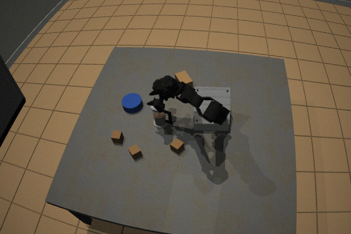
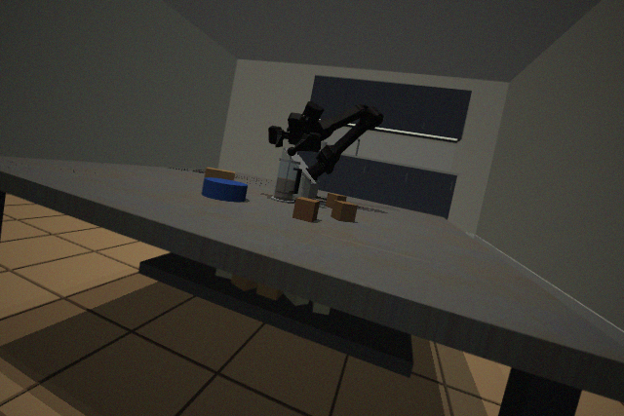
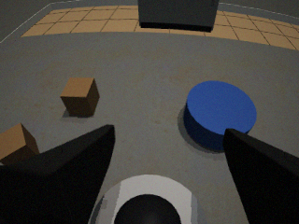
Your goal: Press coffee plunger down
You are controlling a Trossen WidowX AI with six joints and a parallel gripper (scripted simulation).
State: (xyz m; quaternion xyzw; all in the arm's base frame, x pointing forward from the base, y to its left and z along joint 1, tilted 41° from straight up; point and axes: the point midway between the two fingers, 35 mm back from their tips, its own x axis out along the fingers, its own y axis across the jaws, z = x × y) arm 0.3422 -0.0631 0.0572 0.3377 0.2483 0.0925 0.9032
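Now: the glass coffee press 9 cm below my gripper tip, 6 cm behind it and 1 cm to the left of it. From my gripper tip the other things lie so: blue disc: 15 cm below, 14 cm ahead, 10 cm to the right.
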